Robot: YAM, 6 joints.
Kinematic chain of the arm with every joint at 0, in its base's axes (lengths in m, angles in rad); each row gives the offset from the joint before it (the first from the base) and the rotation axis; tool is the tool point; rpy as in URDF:
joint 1: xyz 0 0 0.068 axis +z
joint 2: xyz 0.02 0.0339 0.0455 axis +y
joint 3: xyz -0.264 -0.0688 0 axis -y
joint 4: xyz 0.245 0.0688 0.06 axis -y
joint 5: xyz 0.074 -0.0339 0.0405 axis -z
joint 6: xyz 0.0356 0 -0.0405 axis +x
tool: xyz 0 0 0 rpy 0 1.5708 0
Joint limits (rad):
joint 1: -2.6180..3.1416
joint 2: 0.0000..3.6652
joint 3: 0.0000..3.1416
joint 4: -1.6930..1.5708
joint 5: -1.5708..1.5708
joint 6: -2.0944..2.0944
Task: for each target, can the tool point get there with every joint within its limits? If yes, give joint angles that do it. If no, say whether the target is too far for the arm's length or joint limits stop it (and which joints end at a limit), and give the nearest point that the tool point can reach.
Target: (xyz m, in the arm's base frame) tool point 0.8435 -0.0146 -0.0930
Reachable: no: too far | nearest point 0.6270 -0.0109 -0.0387 | short by 0.223 m
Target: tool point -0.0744 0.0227 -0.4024
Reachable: no: joint limits stop it (at a limit: joint 2) | nearest point -0.0971 0.0296 -0.3491 | short by 0.058 m
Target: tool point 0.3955 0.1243 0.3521
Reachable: yes | joints 0.2742 1.7233 1.5234 -0.1076 -0.3603 0.4126
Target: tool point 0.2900 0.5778 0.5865
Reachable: no: too far | nearest point 0.2330 0.4643 0.4906 | short by 0.159 m
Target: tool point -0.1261 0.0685 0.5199
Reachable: yes | joints -0.7122 0.3218 1.2415 0.7661 1.0317 0.0232
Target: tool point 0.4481 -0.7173 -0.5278
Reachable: no: too far | nearest point 0.2776 -0.4444 -0.2533 | short by 0.423 m
